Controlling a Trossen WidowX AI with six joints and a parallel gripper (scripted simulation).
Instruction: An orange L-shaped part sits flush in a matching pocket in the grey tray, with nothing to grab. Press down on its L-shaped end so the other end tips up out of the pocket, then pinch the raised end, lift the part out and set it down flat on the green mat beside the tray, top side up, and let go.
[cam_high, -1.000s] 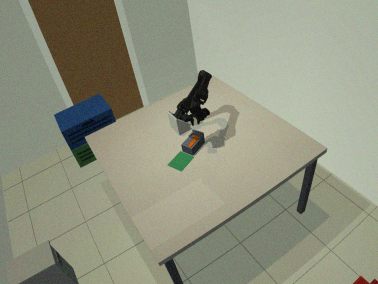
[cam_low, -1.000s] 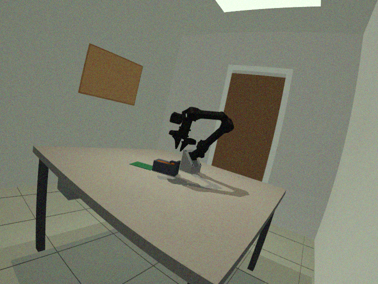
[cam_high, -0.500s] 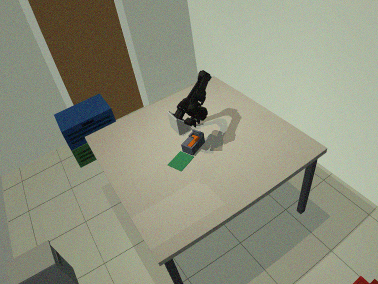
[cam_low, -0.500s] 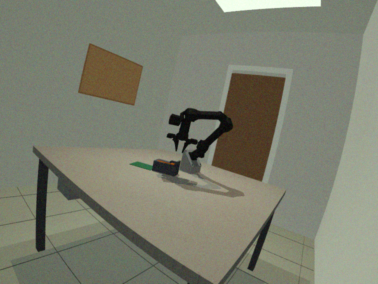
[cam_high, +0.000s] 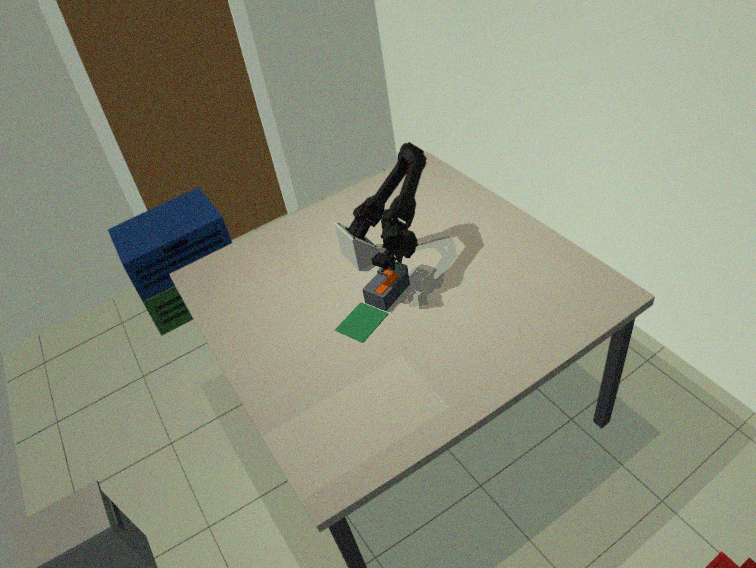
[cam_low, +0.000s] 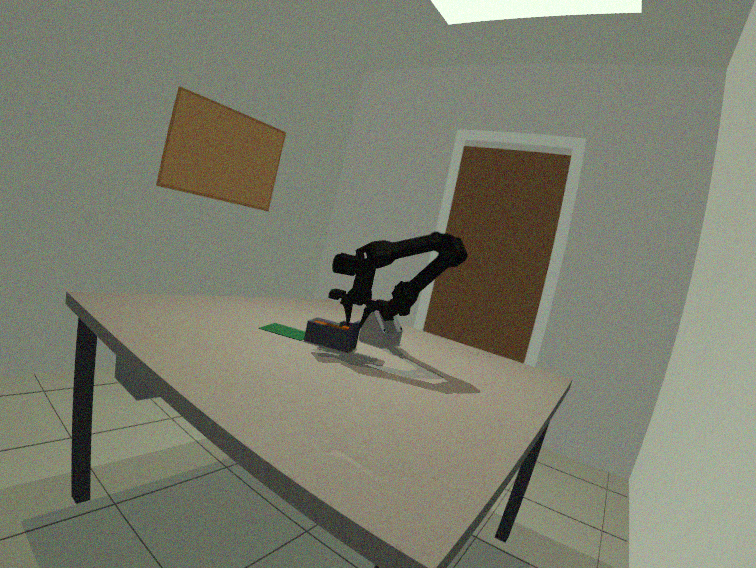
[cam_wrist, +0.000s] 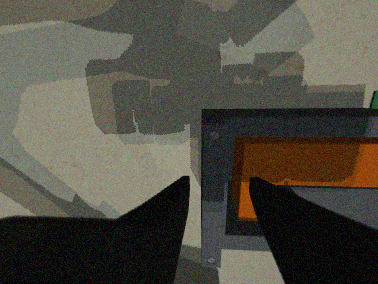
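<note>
The orange L-shaped part lies 10 mm ahead of my gripper tip, 50 mm to the right of it and 30 mm below it. From my gripper tip the other things lie so: green mat (80 mm ahead, 200 mm to the right, 90 mm below).
</note>
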